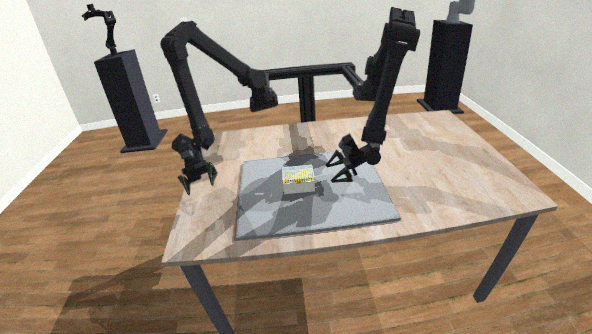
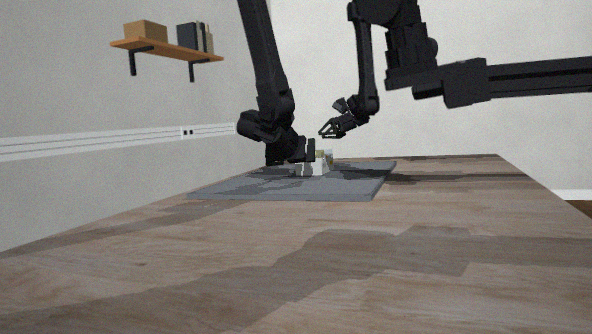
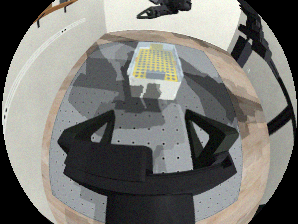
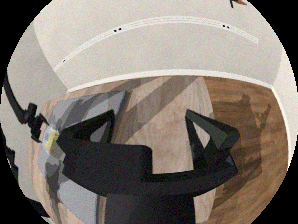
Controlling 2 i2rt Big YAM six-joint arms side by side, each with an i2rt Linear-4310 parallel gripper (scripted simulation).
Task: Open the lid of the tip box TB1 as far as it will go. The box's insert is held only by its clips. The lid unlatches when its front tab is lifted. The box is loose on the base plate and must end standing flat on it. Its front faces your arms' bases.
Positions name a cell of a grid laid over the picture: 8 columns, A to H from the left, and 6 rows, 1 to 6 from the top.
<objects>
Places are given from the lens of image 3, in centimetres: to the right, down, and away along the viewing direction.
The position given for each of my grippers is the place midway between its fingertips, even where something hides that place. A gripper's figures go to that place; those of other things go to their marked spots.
my left gripper (image 3: E4): 0, 0, 13
tip box TB1 (image 3: E3): 1, -4, 18
</objects>
